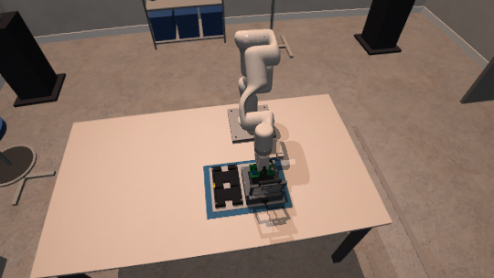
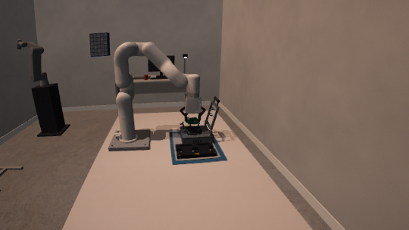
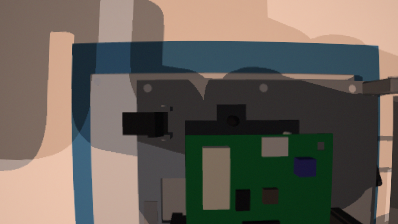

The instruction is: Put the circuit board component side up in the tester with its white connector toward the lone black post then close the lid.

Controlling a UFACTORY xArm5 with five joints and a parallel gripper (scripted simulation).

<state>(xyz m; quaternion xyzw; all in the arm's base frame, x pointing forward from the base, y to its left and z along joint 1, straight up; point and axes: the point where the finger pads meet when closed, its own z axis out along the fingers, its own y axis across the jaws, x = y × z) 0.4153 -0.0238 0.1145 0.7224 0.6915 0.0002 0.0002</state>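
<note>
Now: hand right at the green circuit board. Round my hand: lid 130 mm ahead, 50 mm above; then black post 60 mm to the left, 60 mm behind, 50 mm below.
</note>
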